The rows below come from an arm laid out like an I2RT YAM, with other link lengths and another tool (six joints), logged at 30 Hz.
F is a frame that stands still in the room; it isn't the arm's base.
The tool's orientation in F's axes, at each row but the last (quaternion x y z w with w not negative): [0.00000, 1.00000, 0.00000, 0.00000]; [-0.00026, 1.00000, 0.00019, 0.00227]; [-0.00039, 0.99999, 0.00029, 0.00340]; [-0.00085, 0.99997, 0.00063, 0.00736]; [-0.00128, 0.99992, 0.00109, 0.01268]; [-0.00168, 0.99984, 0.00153, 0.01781]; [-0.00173, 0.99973, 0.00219, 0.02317]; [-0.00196, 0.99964, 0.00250, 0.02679]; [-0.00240, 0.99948, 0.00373, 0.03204]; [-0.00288, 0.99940, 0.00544, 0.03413]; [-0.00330, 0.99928, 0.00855, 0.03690]
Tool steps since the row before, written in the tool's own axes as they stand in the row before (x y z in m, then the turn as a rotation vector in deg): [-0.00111, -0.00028, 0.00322, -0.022, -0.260, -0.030]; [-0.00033, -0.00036, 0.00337, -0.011, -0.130, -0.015]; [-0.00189, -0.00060, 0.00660, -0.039, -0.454, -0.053]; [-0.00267, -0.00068, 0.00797, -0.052, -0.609, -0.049]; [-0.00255, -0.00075, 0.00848, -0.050, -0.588, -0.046]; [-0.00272, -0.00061, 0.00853, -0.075, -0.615, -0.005]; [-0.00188, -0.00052, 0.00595, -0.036, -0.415, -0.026]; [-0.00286, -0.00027, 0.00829, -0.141, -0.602, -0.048]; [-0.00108, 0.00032, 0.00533, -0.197, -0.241, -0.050]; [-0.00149, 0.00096, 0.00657, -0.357, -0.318, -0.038]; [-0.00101, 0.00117, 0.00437, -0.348, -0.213, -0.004]
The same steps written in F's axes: [0.00111, -0.00028, -0.00322, 0.022, -0.260, 0.030]; [0.00035, -0.00036, -0.00337, 0.011, -0.130, 0.015]; [0.00194, -0.00059, -0.00659, 0.039, -0.454, 0.053]; [0.00279, -0.00067, -0.00793, 0.052, -0.609, 0.049]; [0.00277, -0.00072, -0.00841, 0.050, -0.588, 0.046]; [0.00302, -0.00057, -0.00843, 0.077, -0.615, 0.006]; [0.00216, -0.00049, -0.00586, 0.036, -0.415, 0.026]; [0.00330, -0.00022, -0.00813, 0.141, -0.602, 0.053]; [0.00142, 0.00037, -0.00525, 0.195, -0.240, 0.061]; [0.00193, 0.00104, -0.00644, 0.356, -0.316, 0.059]; [0.00132, 0.00125, -0.00426, 0.348, -0.211, 0.026]
